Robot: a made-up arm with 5 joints.
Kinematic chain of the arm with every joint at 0, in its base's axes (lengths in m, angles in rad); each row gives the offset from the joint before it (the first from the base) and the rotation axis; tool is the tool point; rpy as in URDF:
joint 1: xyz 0.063 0 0.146 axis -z
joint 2: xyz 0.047 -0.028 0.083 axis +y
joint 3: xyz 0.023 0 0.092 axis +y
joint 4: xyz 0.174 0 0.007 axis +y
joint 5: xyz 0.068 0.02 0 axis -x
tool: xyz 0 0 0 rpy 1.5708 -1.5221 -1.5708
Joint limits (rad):
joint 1: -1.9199..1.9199
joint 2: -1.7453..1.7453
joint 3: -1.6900..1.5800
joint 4: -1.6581..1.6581
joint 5: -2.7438..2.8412
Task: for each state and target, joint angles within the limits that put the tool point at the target. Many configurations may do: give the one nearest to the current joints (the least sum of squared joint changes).
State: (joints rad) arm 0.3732 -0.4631 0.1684 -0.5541 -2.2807
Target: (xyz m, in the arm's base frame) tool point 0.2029 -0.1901 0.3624
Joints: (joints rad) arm 0.9025 -0.6816 0.6787 -0.6252 -2.2807
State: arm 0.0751 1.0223 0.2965 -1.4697 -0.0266
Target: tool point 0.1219 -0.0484 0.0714
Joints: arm 0.5827 1.1722 1.1776 -1.6581 -0.0266
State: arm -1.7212 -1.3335 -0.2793 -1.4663 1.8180
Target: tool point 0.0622 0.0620 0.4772
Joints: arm -1.7131 -0.9518 0.1903 -1.5330 1.8180
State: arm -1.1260 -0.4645 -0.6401 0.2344 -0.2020
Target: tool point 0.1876 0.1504 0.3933
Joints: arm -0.9199 -0.8236 0.1912 0.9865 -0.2020
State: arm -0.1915 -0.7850 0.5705 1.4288 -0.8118
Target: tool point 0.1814 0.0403 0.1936
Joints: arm -0.3921 -1.1210 1.3421 1.6581 -0.8118
